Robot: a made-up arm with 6 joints.
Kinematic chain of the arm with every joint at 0, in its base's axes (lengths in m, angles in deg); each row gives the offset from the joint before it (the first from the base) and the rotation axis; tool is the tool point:
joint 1: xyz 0 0 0.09 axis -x
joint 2: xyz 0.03 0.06 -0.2 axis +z
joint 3: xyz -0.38 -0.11 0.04 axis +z
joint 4: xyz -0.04 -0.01 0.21 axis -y
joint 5: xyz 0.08 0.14 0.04 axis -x
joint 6: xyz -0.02 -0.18 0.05 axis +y
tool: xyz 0 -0.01 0.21
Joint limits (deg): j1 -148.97..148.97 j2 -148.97..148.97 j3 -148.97..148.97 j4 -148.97..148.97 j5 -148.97..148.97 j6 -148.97..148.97
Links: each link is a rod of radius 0.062 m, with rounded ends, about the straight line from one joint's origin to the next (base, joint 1, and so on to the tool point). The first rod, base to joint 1, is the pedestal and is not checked.
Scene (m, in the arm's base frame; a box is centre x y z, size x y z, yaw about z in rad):
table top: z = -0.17
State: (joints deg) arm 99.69 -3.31 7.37 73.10 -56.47 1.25
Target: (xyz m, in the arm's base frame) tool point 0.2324 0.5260 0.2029
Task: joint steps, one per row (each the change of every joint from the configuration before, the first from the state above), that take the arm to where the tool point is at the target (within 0.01 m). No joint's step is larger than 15 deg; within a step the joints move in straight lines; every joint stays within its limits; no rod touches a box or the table.
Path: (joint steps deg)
1: 7.82 13.57 1.54 0.19 4.68 1.69
2: 7.82 13.57 1.54 0.19 4.67 1.70
3: 7.82 13.57 1.54 0.19 4.68 1.69
4: 7.82 13.56 1.54 0.19 4.67 1.70
5: 7.82 13.57 1.53 0.19 4.68 1.69
6: 7.82 13.57 1.54 0.19 4.67 1.69

